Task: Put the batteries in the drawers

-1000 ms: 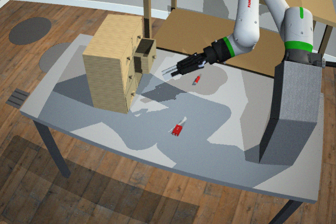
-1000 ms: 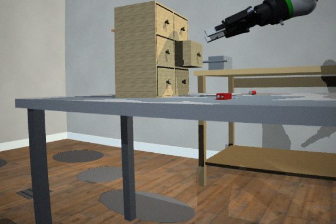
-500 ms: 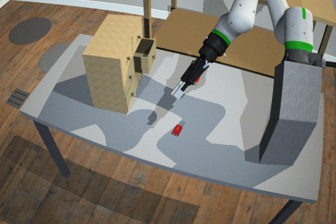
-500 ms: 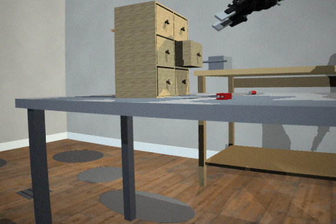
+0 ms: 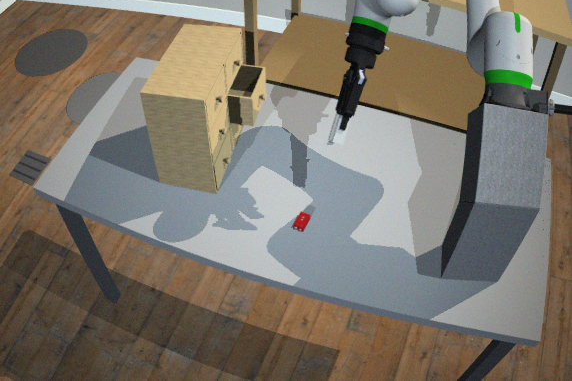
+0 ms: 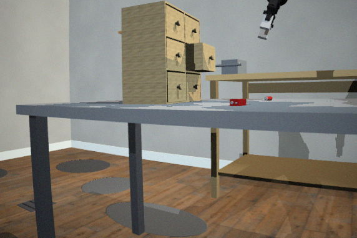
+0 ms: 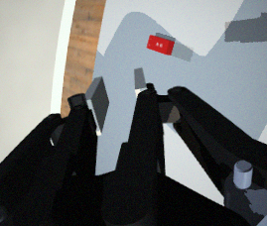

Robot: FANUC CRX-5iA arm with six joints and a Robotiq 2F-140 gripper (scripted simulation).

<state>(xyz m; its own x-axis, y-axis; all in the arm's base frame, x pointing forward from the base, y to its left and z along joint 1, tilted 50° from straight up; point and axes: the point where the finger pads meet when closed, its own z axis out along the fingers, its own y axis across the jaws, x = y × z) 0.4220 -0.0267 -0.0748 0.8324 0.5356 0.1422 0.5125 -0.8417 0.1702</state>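
My gripper is now 22 cm above the red nine-volt battery, 14 cm to the right of it and 5 cm short of it.
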